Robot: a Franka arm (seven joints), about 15 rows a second.
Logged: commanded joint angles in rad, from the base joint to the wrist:
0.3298, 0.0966, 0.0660, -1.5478, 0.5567, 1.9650, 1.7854
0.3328, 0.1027, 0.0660, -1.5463, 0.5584, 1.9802, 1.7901
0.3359, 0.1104, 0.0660, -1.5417, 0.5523, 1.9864, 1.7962
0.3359, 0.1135, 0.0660, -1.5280, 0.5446, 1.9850, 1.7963
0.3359, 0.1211, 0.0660, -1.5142, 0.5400, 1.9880, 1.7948
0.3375, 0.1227, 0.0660, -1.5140, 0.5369, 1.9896, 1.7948
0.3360, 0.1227, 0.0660, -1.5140, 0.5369, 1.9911, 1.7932
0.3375, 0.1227, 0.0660, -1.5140, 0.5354, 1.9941, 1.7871
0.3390, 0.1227, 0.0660, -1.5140, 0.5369, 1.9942, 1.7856
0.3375, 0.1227, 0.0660, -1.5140, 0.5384, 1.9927, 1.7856
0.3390, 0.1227, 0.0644, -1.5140, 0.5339, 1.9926, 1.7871
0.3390, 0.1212, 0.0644, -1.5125, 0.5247, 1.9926, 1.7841
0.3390, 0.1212, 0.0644, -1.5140, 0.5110, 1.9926, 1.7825
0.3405, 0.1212, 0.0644, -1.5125, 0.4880, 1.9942, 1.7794
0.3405, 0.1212, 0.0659, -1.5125, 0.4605, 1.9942, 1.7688
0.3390, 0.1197, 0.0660, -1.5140, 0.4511, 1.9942, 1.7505
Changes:
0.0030, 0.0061, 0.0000, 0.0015, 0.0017, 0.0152, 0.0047
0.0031, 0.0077, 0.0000, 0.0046, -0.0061, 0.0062, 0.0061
0.0000, 0.0031, 0.0000, 0.0137, -0.0077, -0.0014, 0.0001
0.0000, 0.0076, 0.0000, 0.0138, -0.0046, 0.0030, -0.0015
0.0016, 0.0016, 0.0000, 0.0002, -0.0031, 0.0016, 0.0000
-0.0015, 0.0000, 0.0000, 0.0000, 0.0000, 0.0015, -0.0016
0.0015, 0.0000, 0.0000, 0.0000, -0.0015, 0.0030, -0.0061
0.0015, 0.0000, 0.0000, 0.0000, 0.0015, 0.0001, -0.0015
-0.0015, 0.0000, 0.0000, 0.0000, 0.0015, -0.0015, 0.0000
0.0015, 0.0000, -0.0016, 0.0000, -0.0045, -0.0001, 0.0015
0.0000, -0.0015, 0.0000, 0.0015, -0.0092, 0.0000, -0.0030
0.0000, 0.0000, 0.0000, -0.0015, -0.0137, 0.0000, -0.0016
0.0015, 0.0000, 0.0000, 0.0015, -0.0230, 0.0016, -0.0031
0.0000, 0.0000, 0.0015, 0.0000, -0.0275, 0.0000, -0.0106
-0.0015, -0.0015, 0.0001, -0.0015, -0.0094, 0.0000, -0.0183

